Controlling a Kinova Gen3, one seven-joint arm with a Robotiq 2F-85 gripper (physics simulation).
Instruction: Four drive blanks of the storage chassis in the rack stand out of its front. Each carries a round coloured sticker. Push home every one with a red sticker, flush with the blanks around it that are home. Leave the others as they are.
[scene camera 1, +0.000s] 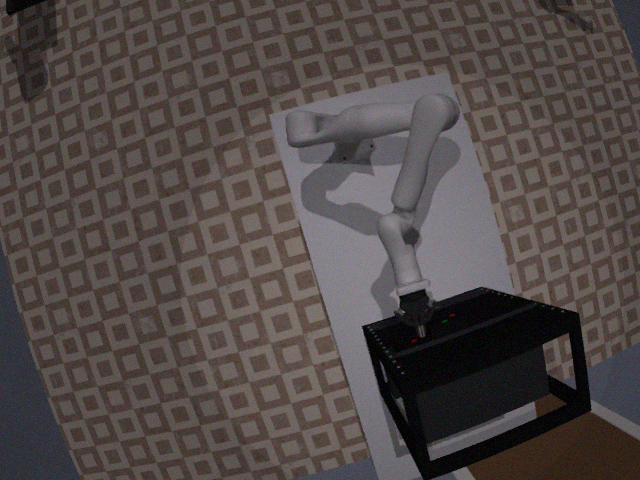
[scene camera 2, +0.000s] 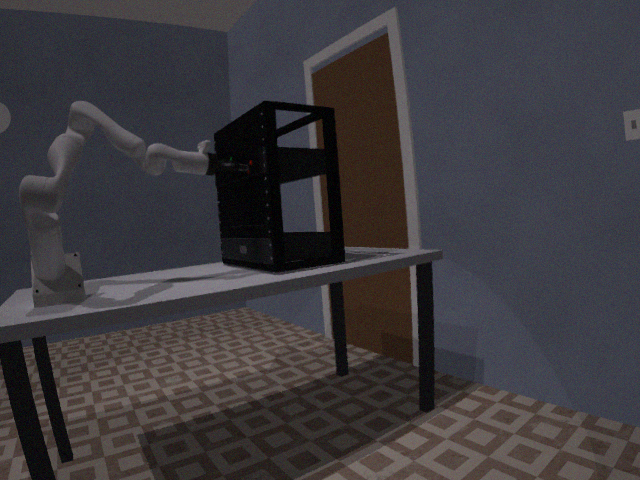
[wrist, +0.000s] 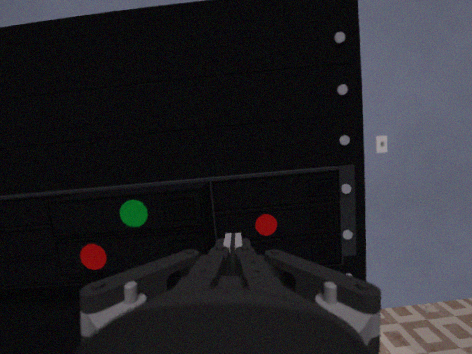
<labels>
black rack: scene camera 1 482, 356; scene camera 2; wrist
same spot on black rack: (scene camera 2: 251, 139) = (wrist: 240, 127)
</labels>
